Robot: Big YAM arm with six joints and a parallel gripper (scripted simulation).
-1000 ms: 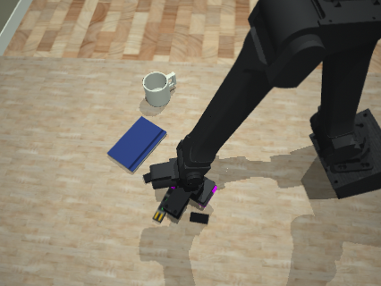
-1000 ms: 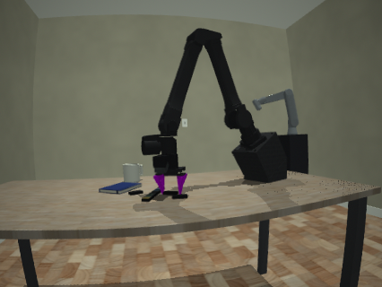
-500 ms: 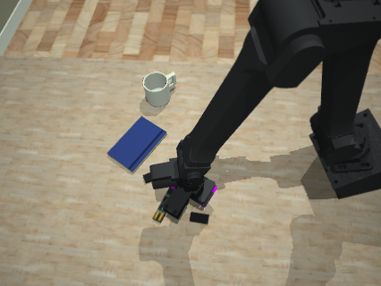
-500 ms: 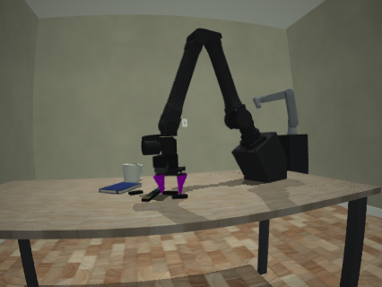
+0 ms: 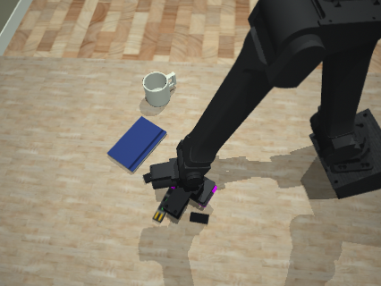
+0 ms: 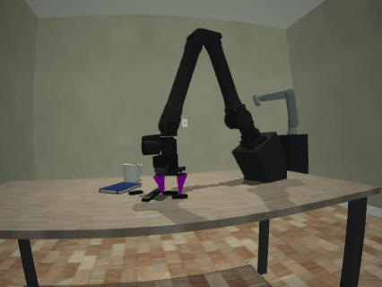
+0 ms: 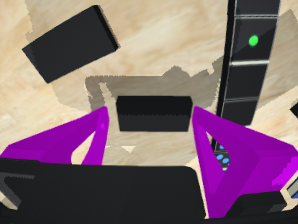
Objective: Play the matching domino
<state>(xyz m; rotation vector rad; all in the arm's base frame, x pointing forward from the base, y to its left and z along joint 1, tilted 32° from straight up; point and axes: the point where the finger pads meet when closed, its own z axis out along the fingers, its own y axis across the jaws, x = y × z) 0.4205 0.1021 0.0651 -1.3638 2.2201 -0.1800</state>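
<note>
Right now the black domino is right at my hand. Also, from my hand: white mug (340 mm to the right, 170 mm ahead, 30 mm above); then blue book (210 mm ahead, 140 mm to the right).
</note>
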